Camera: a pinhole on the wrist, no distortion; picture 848 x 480 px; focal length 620.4 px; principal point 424.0 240.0 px. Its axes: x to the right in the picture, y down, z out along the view. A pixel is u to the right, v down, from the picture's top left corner.
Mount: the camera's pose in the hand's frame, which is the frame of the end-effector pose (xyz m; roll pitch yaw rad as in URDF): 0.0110 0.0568 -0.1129 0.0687 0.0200 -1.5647
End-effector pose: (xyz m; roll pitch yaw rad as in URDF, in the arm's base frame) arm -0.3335 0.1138 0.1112 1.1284 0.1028 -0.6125
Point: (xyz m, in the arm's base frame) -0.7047 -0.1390 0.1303
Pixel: 696.1 72.7
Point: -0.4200 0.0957 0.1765
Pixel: 506.7 42.6
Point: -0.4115 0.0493 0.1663
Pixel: 552.0 163.3
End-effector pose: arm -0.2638 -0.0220 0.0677 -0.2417 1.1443 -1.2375
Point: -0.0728 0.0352 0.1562
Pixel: 31.7 19.8
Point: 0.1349 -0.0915 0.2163
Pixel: 79.5 190.3
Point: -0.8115 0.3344 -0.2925
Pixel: behind the camera
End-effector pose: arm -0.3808 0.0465 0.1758 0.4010 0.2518 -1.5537
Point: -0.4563 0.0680 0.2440
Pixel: 724.1 127.3
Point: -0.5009 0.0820 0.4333
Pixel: 527.4 103.6
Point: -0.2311 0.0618 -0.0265
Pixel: behind the camera
